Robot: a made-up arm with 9 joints. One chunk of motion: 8 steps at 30 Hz.
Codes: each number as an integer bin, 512 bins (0 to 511) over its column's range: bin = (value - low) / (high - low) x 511, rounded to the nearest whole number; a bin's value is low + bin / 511 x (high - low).
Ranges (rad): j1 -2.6..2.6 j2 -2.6..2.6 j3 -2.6..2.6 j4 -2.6..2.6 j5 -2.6..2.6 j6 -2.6..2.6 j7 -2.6..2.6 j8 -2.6..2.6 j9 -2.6..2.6
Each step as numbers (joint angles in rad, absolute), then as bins.
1 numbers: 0.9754 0.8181 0.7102 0.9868 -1.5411 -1.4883 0.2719 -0.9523 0.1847
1 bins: 351 336 325 352 104 109 282 162 274
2 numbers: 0.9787 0.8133 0.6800 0.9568 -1.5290 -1.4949 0.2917 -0.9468 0.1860
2 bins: 352 335 322 350 105 109 284 162 274
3 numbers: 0.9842 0.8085 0.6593 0.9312 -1.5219 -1.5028 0.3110 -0.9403 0.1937
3 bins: 352 335 320 347 106 108 286 163 275
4 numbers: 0.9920 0.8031 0.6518 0.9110 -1.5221 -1.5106 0.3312 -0.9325 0.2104
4 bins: 353 334 320 345 106 107 288 164 276
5 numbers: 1.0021 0.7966 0.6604 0.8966 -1.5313 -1.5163 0.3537 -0.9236 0.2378
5 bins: 354 334 320 344 105 106 290 165 279
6 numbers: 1.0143 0.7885 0.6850 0.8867 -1.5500 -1.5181 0.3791 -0.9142 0.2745
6 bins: 355 333 323 343 103 106 293 166 282
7 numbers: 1.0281 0.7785 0.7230 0.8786 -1.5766 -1.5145 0.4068 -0.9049 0.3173
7 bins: 357 332 327 342 101 107 295 167 287
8 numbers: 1.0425 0.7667 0.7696 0.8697 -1.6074 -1.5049 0.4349 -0.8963 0.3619
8 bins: 358 331 331 341 98 108 298 167 291
